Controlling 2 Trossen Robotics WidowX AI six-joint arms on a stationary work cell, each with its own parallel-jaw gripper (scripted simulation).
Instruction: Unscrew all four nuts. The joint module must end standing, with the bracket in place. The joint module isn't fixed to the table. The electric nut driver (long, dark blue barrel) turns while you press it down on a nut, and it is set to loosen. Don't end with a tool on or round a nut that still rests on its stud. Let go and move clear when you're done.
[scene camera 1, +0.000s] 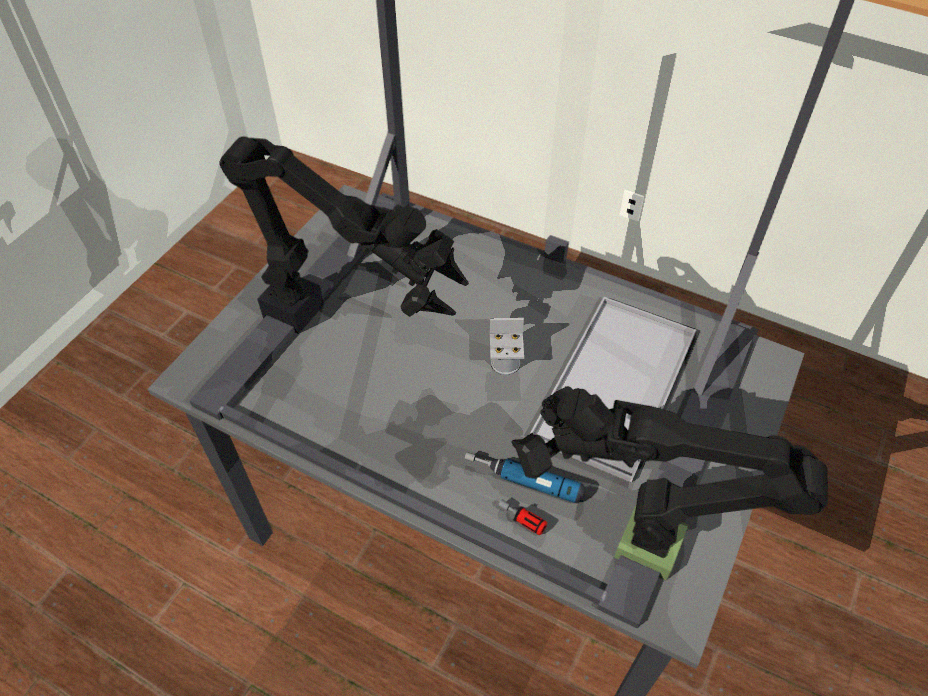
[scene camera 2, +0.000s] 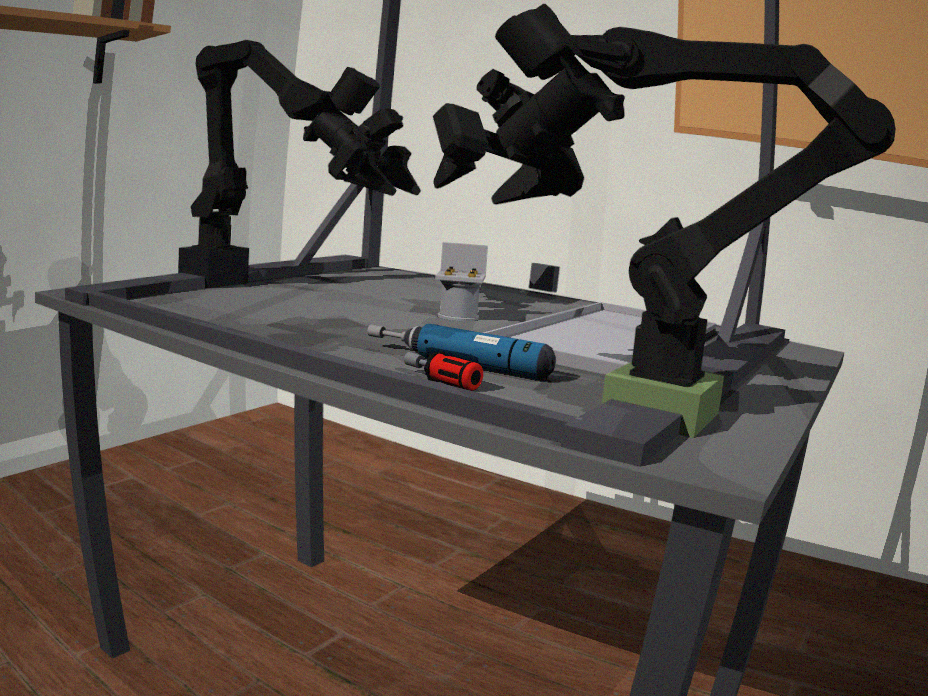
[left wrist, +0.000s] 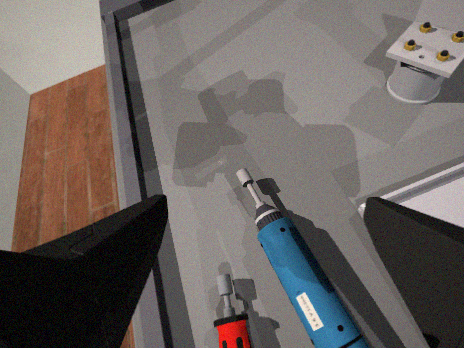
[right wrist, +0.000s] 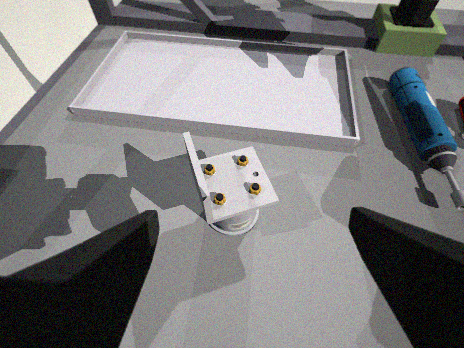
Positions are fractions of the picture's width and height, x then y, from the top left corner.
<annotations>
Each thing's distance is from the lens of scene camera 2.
my left gripper (scene camera 2: 0.50, 0.28): 0.87 m
my right gripper (scene camera 2: 0.44, 0.28): 1.21 m
blue electric nut driver (scene camera 2: 0.58, 0.52): 0.85 m
red-handled tool (scene camera 2: 0.50, 0.54): 0.79 m
</annotations>
